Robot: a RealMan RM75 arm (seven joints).
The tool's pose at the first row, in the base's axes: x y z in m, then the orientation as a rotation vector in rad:
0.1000, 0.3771, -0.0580, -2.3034, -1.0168, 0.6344
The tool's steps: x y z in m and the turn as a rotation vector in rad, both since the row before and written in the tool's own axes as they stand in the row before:
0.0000, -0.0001, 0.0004, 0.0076, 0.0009, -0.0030
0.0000, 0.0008, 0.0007, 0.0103, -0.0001, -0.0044
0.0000, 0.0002, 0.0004, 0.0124, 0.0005, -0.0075
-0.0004, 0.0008, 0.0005, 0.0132, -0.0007, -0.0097
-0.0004, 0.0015, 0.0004, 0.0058, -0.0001, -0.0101
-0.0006, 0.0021, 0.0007, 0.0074, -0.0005, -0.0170
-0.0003, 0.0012, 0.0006, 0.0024, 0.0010, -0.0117
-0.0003, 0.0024, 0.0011, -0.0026, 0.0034, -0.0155
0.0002, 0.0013, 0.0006, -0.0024, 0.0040, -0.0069
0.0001, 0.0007, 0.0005, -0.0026, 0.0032, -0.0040
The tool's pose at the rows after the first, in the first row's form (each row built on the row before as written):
0.0997, 0.3773, -0.0582, -2.2950, -1.0156, 0.6349
0.0997, 0.3770, -0.0592, -2.2832, -1.0149, 0.6370
0.0996, 0.3770, -0.0596, -2.2677, -1.0161, 0.6379
0.0995, 0.3764, -0.0604, -2.2500, -1.0197, 0.6396
0.0998, 0.3754, -0.0616, -2.2385, -1.0274, 0.6376
0.1001, 0.3740, -0.0634, -2.2210, -1.0416, 0.6337
0.1002, 0.3733, -0.0646, -2.2114, -1.0521, 0.6284
0.1006, 0.3722, -0.0670, -2.2037, -1.0679, 0.6166
0.1010, 0.3719, -0.0684, -2.2015, -1.0743, 0.6079
0.1011, 0.3718, -0.0693, -2.2013, -1.0782, 0.6014

